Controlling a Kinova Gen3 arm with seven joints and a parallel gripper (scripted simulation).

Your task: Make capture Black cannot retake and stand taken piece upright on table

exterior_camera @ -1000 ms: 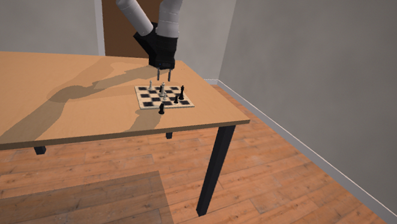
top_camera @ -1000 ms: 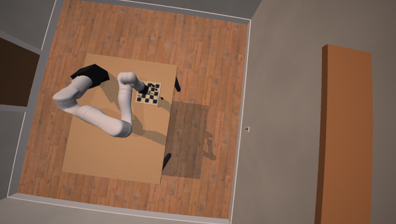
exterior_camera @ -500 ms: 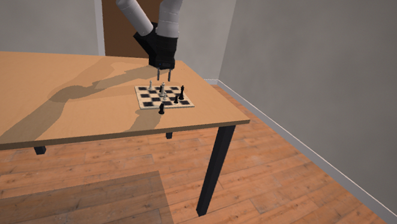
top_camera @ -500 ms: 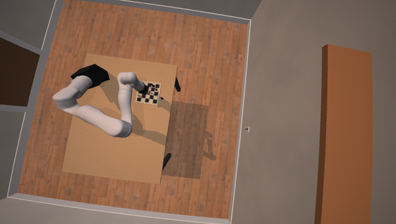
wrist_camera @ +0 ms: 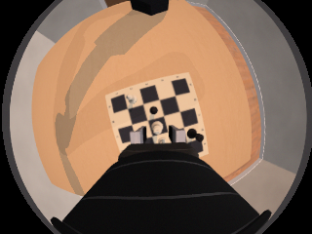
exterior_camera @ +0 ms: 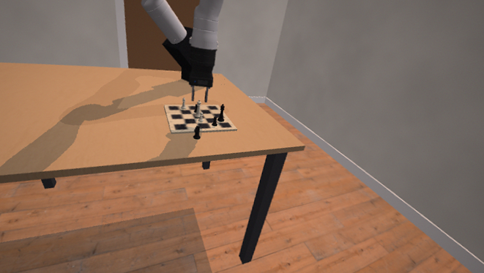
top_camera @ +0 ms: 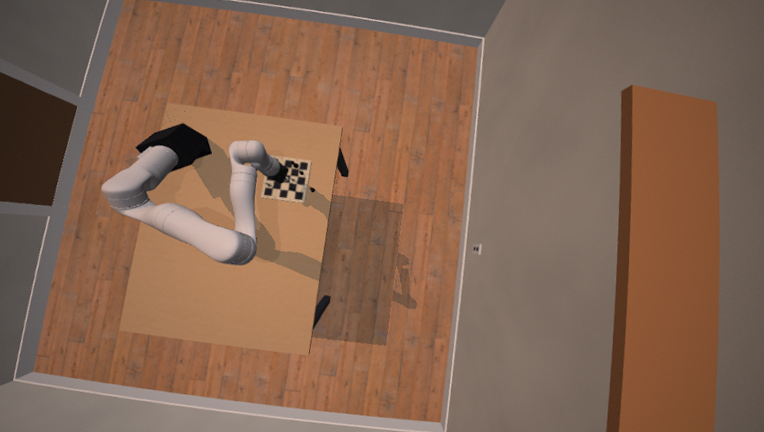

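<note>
The tall white piece is 50 mm below my hand. Round my hand: chessboard (80 mm below); then black piece (140 mm ahead, 40 mm to the right, 70 mm below).
</note>
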